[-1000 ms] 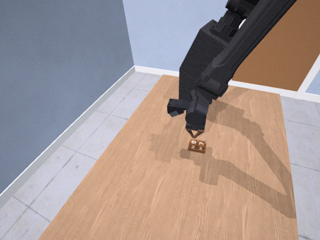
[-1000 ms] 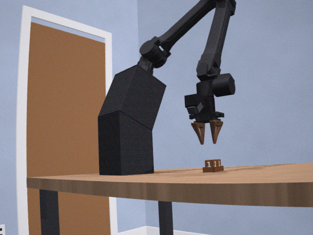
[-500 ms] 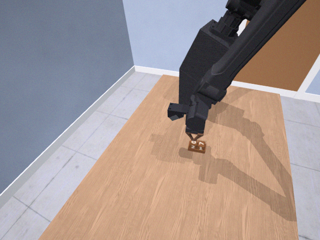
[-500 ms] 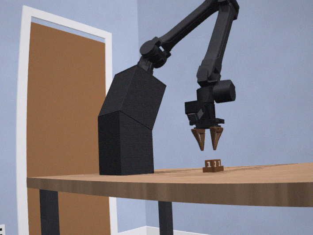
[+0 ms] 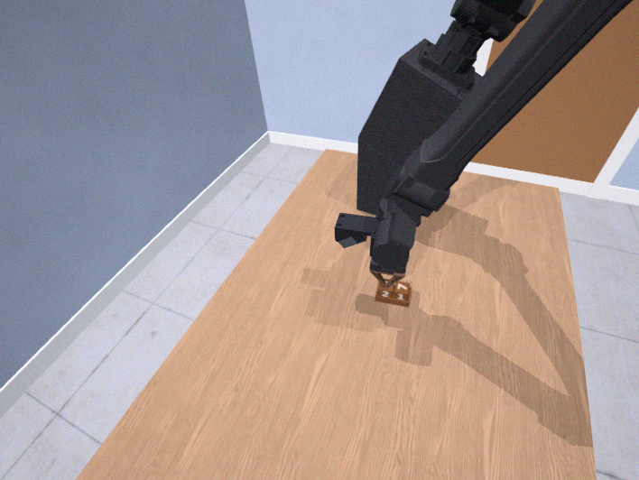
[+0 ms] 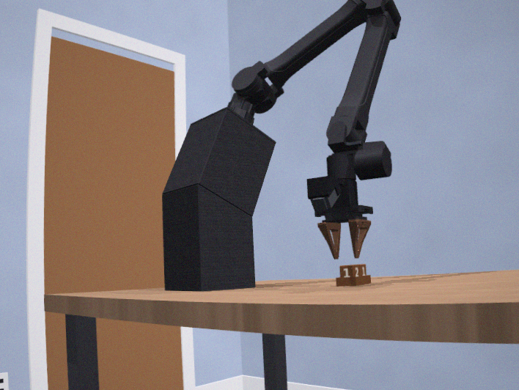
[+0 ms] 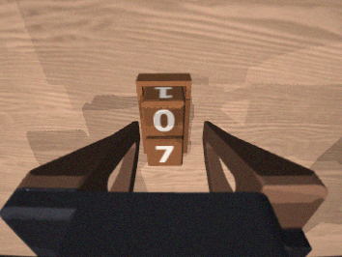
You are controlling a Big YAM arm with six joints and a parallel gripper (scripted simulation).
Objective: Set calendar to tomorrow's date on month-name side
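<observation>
The brown tray is 2 cm to the left of my hand and 5 cm below it.
</observation>
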